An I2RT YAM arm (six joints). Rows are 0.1 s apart.
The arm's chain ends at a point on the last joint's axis. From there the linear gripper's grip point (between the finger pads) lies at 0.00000 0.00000 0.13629 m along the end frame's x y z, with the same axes.
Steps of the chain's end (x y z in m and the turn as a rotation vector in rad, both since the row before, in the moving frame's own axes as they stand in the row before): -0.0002, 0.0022, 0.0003, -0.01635, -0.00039, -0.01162; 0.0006, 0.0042, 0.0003, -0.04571, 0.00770, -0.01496; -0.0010, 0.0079, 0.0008, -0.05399, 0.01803, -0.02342; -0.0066, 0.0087, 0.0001, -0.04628, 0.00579, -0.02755; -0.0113, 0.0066, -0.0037, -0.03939, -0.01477, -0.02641; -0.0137, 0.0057, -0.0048, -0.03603, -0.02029, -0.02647; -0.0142, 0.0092, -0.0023, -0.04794, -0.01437, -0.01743
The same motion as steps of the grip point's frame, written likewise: -0.0002, 0.0044, 0.0003, -0.01635, -0.00039, -0.01162; 0.0017, 0.0104, 0.0002, -0.04571, 0.00770, -0.01496; 0.0015, 0.0152, 0.0006, -0.05399, 0.01803, -0.02342; -0.0057, 0.0150, 0.0000, -0.04628, 0.00579, -0.02755; -0.0132, 0.0120, -0.0038, -0.03939, -0.01477, -0.02641; -0.0164, 0.0106, -0.0049, -0.03603, -0.02029, -0.02647; -0.0161, 0.0157, -0.0025, -0.04794, -0.01437, -0.01743
